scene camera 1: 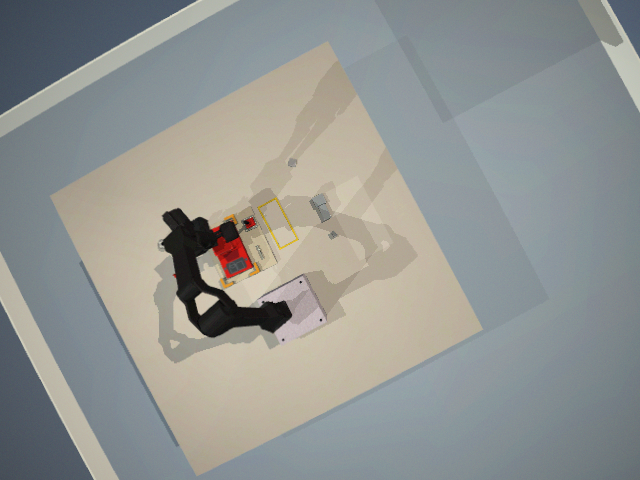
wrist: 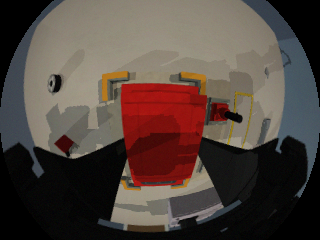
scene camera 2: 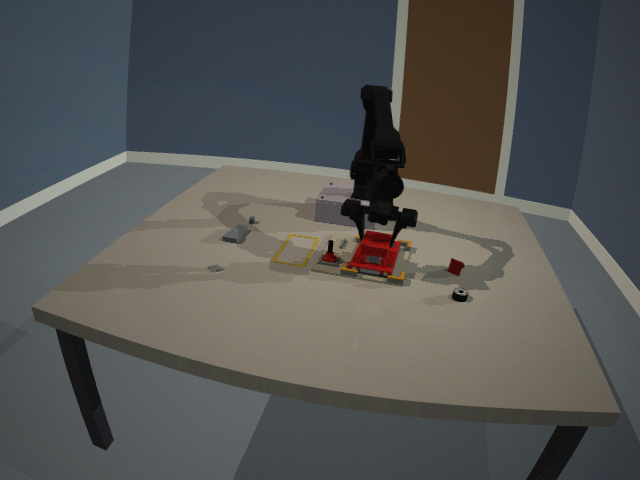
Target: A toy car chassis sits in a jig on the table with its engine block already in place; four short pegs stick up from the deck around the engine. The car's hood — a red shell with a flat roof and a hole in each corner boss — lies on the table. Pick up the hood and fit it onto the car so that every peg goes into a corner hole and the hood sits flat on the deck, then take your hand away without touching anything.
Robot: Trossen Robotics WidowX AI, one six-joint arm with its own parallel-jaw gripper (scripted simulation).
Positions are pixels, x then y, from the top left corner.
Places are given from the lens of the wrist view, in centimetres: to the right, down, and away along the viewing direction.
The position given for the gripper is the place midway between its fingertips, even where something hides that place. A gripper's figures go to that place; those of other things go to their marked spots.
gripper [wrist: 162, 141]: 0, 2, 9
red hood [wrist: 162, 130]: 0, 1, 7
